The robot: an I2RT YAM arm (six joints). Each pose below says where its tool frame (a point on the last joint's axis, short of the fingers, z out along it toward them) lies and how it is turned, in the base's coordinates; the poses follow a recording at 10 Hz.
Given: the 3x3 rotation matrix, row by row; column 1 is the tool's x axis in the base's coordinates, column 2 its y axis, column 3 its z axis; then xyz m. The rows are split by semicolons.
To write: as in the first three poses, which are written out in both.
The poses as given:
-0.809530 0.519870 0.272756; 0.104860 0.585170 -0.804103; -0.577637 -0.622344 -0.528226; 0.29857 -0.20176 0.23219
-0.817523 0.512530 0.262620; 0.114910 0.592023 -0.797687; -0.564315 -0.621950 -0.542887; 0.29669 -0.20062 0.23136
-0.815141 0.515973 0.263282; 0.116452 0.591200 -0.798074; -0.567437 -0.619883 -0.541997; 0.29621 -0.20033 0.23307
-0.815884 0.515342 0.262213; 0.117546 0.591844 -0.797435; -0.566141 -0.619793 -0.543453; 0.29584 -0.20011 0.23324
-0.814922 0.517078 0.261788; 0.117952 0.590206 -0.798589; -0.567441 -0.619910 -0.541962; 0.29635 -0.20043 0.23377
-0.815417 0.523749 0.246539; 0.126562 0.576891 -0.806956; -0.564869 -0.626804 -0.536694; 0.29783 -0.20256 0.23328
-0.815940 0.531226 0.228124; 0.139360 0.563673 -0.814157; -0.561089 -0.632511 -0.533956; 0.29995 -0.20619 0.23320
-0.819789 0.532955 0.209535; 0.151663 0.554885 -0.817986; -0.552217 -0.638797 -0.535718; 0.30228 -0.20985 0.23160
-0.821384 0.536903 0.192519; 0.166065 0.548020 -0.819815; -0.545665 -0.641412 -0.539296; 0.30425 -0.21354 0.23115
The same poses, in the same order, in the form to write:
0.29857 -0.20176 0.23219 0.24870 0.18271 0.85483 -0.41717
0.29669 -0.20062 0.23136 0.24063 0.18258 0.85913 -0.41310
0.29621 -0.20033 0.23307 0.24190 0.18416 0.85854 -0.41290
0.29584 -0.20011 0.23324 0.24109 0.18420 0.85895 -0.41249
0.29635 -0.20043 0.23377 0.24152 0.18496 0.85835 -0.41314
0.29783 -0.20256 0.23328 0.23706 0.18999 0.85572 -0.41888
0.29995 -0.20619 0.23320 0.23118 0.19643 0.85346 -0.42377
0.30228 -0.20985 0.23160 0.22326 0.20065 0.85299 -0.42696
0.30425 -0.21354 0.23115 0.21641 0.20609 0.85275 -0.42839

